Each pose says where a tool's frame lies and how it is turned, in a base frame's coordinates. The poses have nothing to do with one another.
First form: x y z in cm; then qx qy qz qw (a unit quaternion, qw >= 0).
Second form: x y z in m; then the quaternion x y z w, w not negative. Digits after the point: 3 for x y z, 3 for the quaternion.
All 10 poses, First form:
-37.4, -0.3, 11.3, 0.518, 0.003, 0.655, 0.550
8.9, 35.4, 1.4, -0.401, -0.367, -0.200, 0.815
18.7, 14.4, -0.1, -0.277, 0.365, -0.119, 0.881
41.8, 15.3, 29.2, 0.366, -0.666, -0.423, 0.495
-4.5, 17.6, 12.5, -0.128, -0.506, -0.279, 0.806
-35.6, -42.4, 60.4, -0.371, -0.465, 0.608, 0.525
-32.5, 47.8, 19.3, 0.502, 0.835, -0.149, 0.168
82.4, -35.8, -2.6, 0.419, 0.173, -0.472, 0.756
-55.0, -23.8, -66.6, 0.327, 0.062, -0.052, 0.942
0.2, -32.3, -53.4, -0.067, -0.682, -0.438, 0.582
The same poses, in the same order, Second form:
-0.374, -0.003, 0.113, 0.518, 0.003, 0.655, 0.550
0.089, 0.354, 0.014, -0.401, -0.367, -0.200, 0.815
0.187, 0.144, -0.001, -0.277, 0.365, -0.119, 0.881
0.418, 0.153, 0.292, 0.366, -0.666, -0.423, 0.495
-0.045, 0.176, 0.125, -0.128, -0.506, -0.279, 0.806
-0.356, -0.424, 0.604, -0.371, -0.465, 0.608, 0.525
-0.325, 0.478, 0.193, 0.502, 0.835, -0.149, 0.168
0.824, -0.358, -0.026, 0.419, 0.173, -0.472, 0.756
-0.550, -0.238, -0.666, 0.327, 0.062, -0.052, 0.942
0.002, -0.323, -0.534, -0.067, -0.682, -0.438, 0.582

